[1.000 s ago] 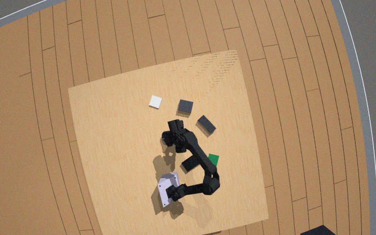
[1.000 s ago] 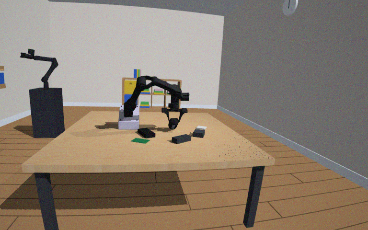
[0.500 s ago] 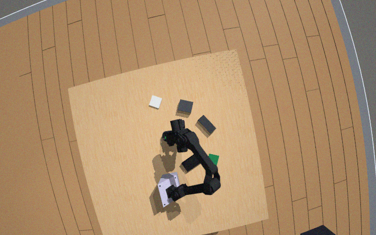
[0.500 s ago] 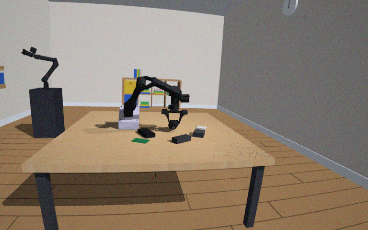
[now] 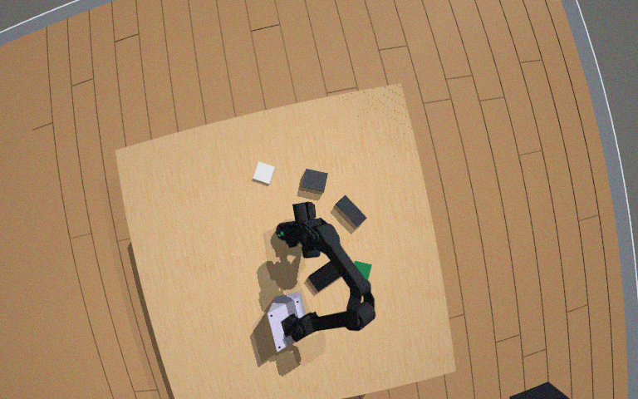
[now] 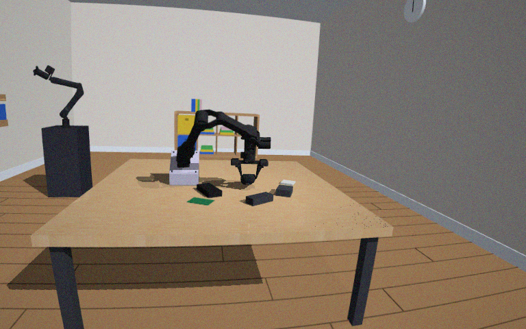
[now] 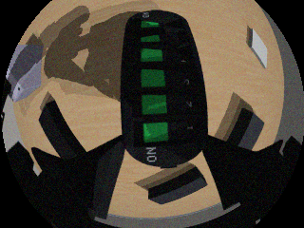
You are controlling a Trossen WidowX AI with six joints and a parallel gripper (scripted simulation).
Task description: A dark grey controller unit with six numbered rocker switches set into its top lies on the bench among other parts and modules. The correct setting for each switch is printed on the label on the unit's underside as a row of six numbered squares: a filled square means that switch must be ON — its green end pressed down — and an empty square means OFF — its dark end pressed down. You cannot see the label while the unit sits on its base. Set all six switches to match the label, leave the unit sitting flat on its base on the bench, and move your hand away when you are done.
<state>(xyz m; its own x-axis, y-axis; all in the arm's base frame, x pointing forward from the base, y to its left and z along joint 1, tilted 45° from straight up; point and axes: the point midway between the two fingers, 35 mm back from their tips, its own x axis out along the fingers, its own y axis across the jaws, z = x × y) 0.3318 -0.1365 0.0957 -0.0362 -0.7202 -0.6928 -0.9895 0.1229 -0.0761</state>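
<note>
Right now the dark grey square block is 170 mm ahead of my gripper tip, 60 mm to the right of it and 50 mm below it. Also, from my gripper tip: dark grey oblong block: 170 mm to the right, 50 mm below, 20 mm ahead; black block: 200 mm behind, 50 mm below, 20 mm to the right; green card: 250 mm behind, 150 mm to the right, 60 mm below.
</note>
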